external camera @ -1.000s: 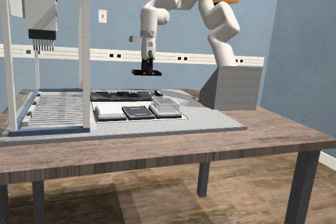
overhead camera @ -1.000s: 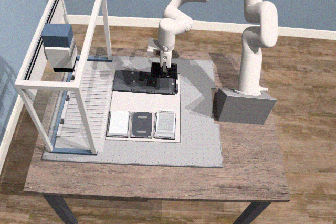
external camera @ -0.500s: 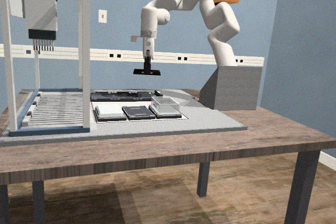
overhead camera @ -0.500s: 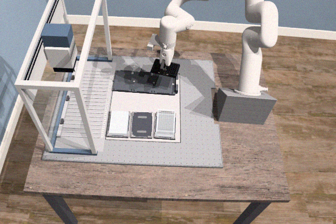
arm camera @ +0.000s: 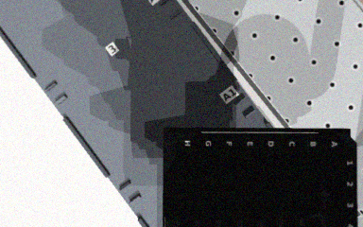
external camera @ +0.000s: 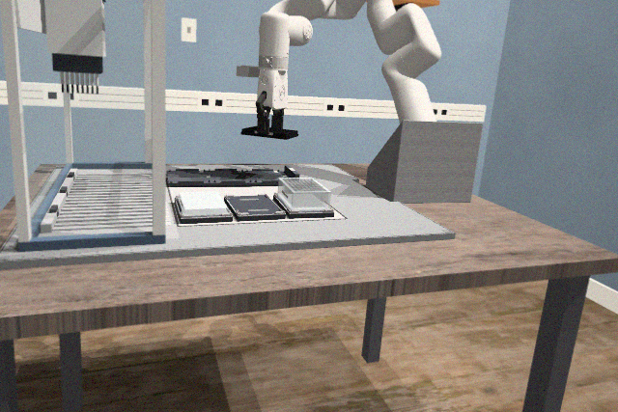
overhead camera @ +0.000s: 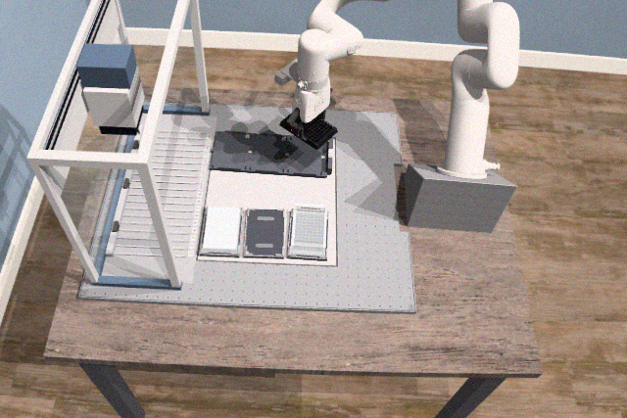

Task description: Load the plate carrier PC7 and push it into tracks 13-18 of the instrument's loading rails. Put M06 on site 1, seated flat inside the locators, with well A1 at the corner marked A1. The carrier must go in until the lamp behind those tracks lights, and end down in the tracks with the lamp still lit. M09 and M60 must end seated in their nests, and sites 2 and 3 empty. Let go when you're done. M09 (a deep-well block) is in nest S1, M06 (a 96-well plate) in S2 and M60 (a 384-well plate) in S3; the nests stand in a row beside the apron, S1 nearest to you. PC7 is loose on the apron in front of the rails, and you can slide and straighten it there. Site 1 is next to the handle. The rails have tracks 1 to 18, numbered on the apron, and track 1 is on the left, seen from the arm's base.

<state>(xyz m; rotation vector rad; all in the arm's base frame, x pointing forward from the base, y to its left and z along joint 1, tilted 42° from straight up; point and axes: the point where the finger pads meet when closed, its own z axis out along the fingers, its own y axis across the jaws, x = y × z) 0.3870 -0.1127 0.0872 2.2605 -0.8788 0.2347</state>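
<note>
My gripper is now 10 mm above the black 96-well plate M06. Round my hand: clear deep-well block M09 (250 mm to the left, 110 mm below); then dark nest S2 (110 mm ahead, 250 mm to the left, 130 mm below); then dark plate carrier PC7 (100 mm ahead, 10 mm to the right, 120 mm below).
</note>
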